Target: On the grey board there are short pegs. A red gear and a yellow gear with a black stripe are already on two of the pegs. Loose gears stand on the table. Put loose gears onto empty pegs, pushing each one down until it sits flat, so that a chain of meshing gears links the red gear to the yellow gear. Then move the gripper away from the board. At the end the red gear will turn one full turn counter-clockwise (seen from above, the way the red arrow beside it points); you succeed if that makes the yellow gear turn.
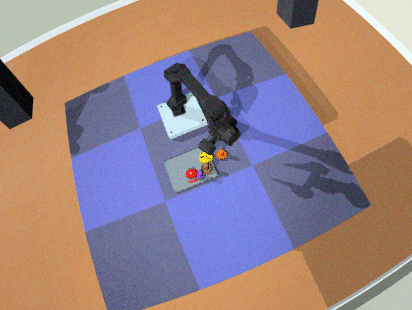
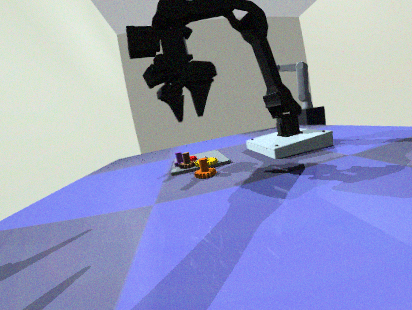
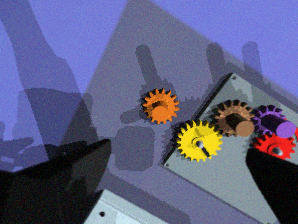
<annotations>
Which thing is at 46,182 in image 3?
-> My gripper.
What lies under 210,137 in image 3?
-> A yellow gear.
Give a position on an orange gear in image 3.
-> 160,106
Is my gripper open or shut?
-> Open.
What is my gripper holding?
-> Nothing.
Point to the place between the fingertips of my gripper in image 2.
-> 189,119
</annotations>
